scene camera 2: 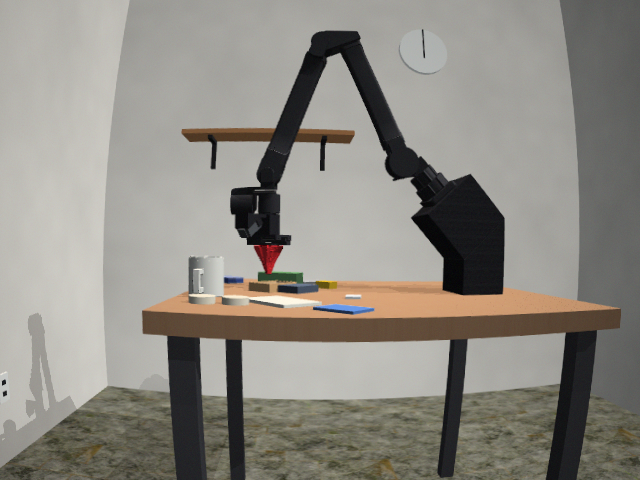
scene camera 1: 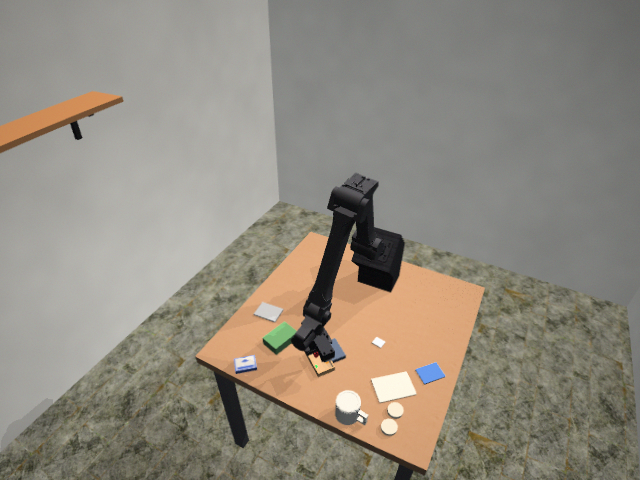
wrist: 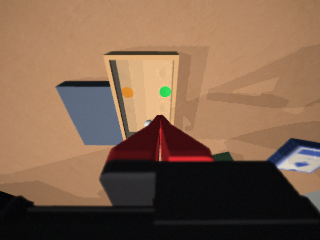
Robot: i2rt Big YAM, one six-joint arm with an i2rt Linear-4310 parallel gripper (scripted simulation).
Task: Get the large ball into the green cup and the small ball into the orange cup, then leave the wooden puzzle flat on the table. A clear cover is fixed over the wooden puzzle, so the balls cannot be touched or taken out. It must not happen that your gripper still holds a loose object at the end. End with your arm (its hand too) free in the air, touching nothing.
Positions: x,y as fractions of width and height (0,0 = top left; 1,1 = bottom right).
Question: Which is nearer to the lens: the white mug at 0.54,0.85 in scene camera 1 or the cream plate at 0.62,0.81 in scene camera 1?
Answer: The white mug.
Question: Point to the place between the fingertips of the gripper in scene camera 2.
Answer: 0.42,0.57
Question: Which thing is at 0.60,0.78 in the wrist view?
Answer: The gripper.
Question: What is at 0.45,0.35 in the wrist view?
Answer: A wooden puzzle.
